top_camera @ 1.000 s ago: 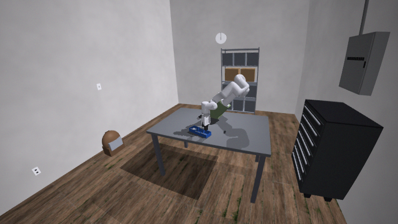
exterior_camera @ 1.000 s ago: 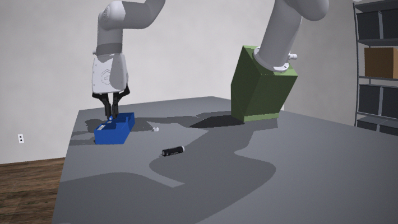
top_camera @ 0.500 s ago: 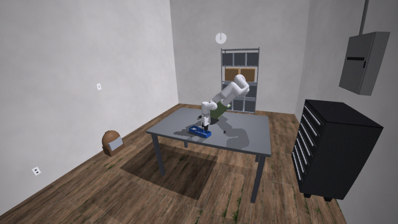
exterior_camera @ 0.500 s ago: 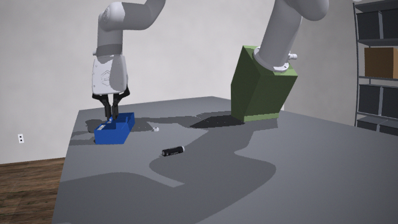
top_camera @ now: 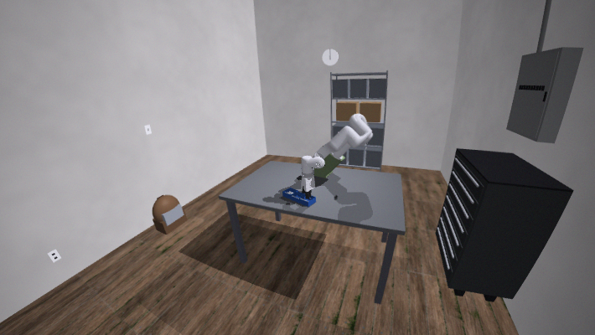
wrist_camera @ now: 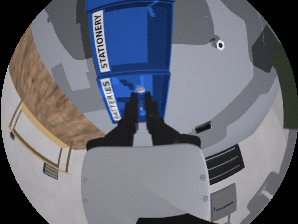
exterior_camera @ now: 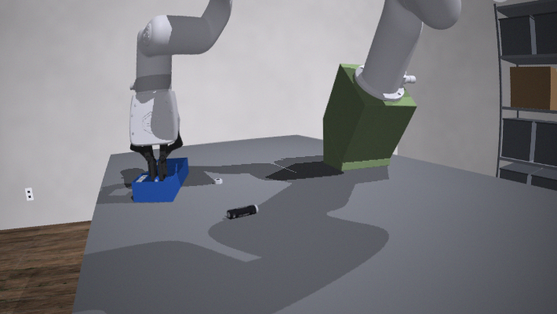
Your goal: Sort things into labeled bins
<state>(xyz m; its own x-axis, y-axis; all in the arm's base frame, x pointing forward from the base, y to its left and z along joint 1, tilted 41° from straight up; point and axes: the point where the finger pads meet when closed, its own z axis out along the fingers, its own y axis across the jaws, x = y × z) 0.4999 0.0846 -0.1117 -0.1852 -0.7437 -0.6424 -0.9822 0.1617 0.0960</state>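
Right now my hand is 160 mm to the right of the black battery, 140 mm past it and 50 mm above it. From my hand the other things lie so: blue bin: 80 mm to the right, 30 mm below, 10 mm behind; then small nut: 130 mm behind, 60 mm to the right, 50 mm below; then blue battery: 20 mm below.
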